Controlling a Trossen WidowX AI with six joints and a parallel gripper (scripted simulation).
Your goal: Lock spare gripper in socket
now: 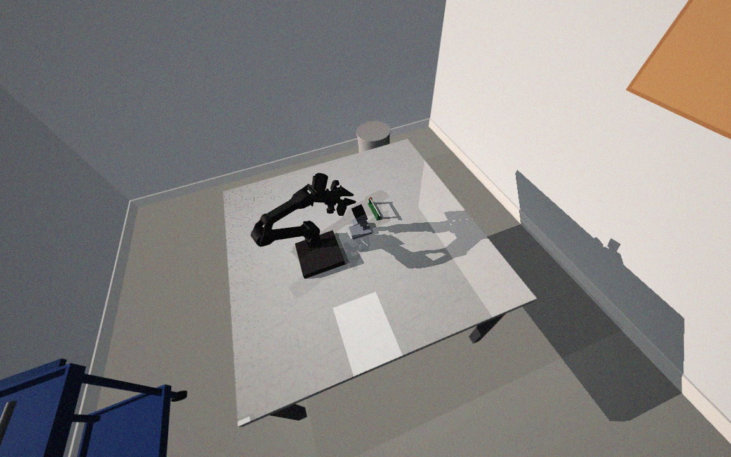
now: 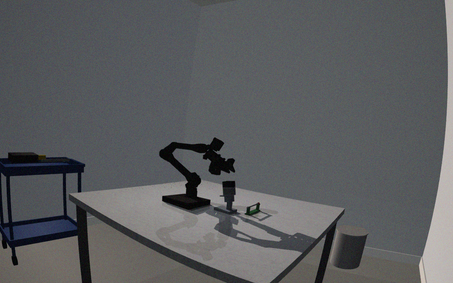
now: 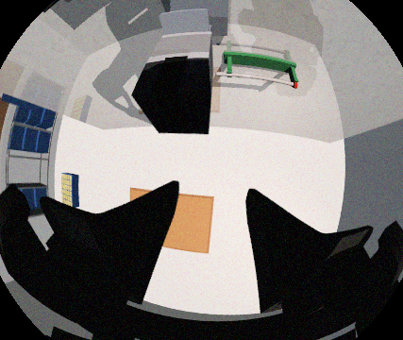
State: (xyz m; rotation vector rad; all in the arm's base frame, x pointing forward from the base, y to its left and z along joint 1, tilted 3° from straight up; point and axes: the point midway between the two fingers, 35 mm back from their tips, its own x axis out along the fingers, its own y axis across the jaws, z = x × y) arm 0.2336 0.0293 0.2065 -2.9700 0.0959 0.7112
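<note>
My gripper tip is now 12 cm short of the green rack, 7 cm to the right of it and 20 cm above it. Round my gripper tip: mount (1 cm ahead, 3 cm to the right, 18 cm below); then spare gripper (1 cm ahead, 3 cm to the right, 10 cm below).
</note>
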